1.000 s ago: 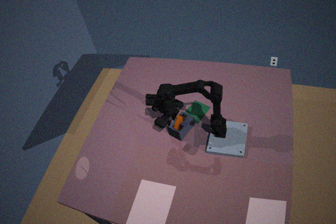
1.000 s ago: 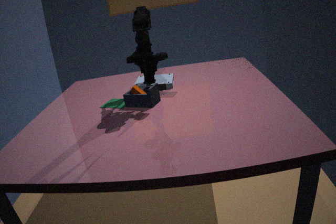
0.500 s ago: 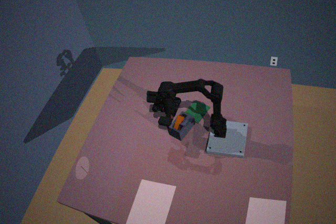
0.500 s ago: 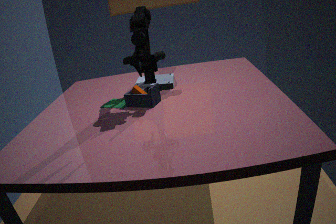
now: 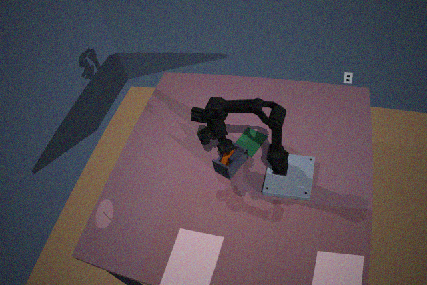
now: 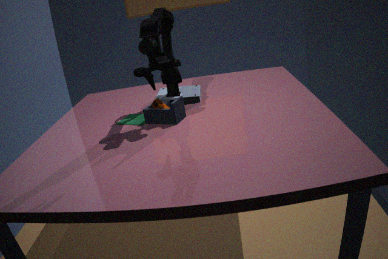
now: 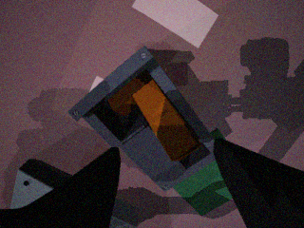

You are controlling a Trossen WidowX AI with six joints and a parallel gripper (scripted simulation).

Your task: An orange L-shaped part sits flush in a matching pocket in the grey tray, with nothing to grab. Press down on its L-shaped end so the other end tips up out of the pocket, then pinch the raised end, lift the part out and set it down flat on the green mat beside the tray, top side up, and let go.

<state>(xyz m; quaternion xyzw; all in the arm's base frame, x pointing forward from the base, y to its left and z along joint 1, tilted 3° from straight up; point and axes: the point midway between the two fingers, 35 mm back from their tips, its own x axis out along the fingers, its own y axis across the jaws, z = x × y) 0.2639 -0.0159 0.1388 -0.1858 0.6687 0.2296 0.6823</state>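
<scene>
Right now my gripper tip is 10 cm above the orange L-shaped part, 1 cm to the right of it and 1 cm past it. Also, from my gripper tip: green mat: 16 cm below, 15 cm to the right, 8 cm behind.
</scene>
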